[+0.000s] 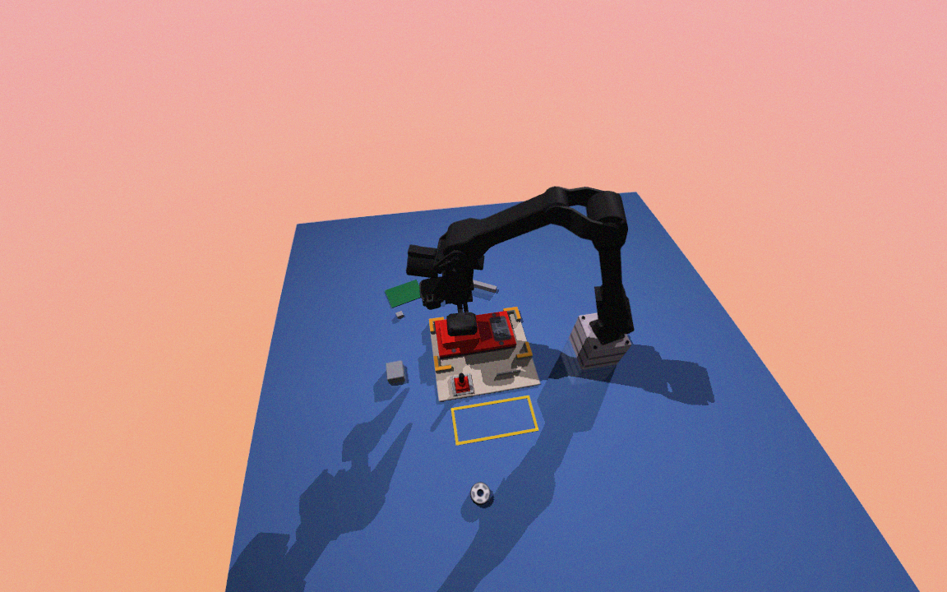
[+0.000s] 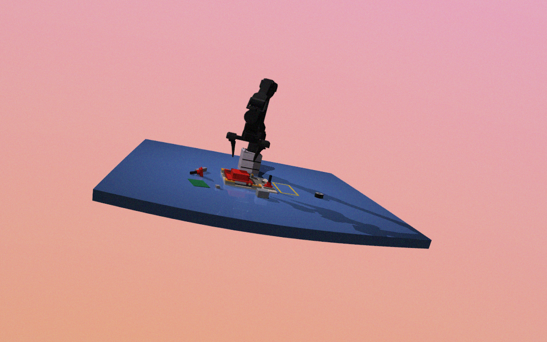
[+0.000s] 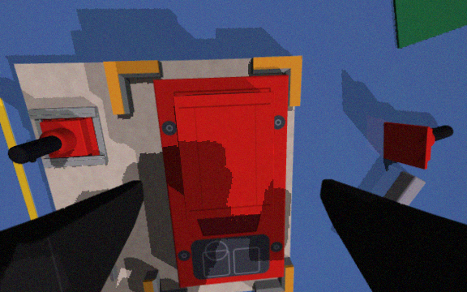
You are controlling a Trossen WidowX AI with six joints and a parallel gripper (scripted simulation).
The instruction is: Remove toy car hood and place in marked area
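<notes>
Right now the hood is 70 mm below my gripper tip. Round my gripper tip: green plate: 100 mm ahead, 200 mm to the right, 100 mm below.
</notes>
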